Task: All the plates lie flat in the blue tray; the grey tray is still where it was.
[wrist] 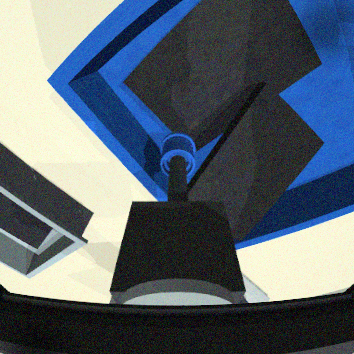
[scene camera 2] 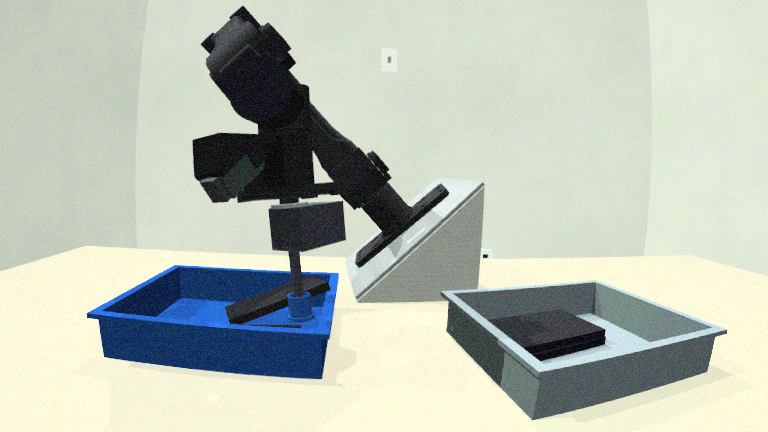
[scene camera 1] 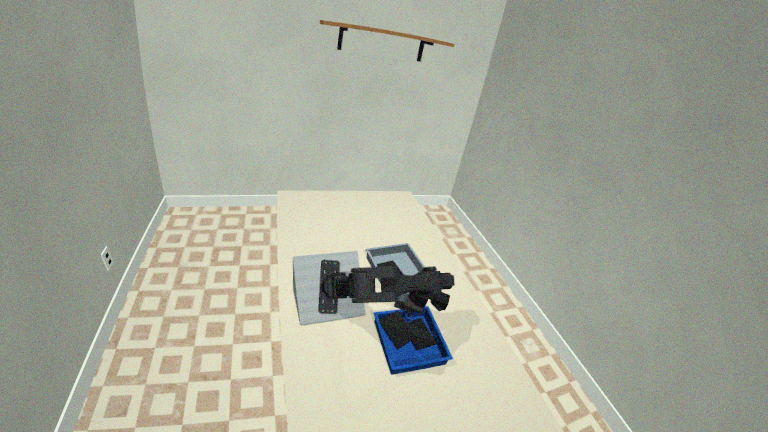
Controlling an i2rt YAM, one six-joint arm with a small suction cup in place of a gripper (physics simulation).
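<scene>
The blue tray holds two dark square plates. One plate lies flat on its floor. The other plate is tilted, with one edge raised toward the tray's wall. My suction cup is low inside the blue tray near a corner, right beside the tilted plate's edge, and holds nothing. The grey tray stands apart and holds one more dark plate lying flat.
The arm is bolted to a grey wedge-shaped mount behind the two trays. The arm's links hang over the gap between the trays. The trays stand on a cream table top.
</scene>
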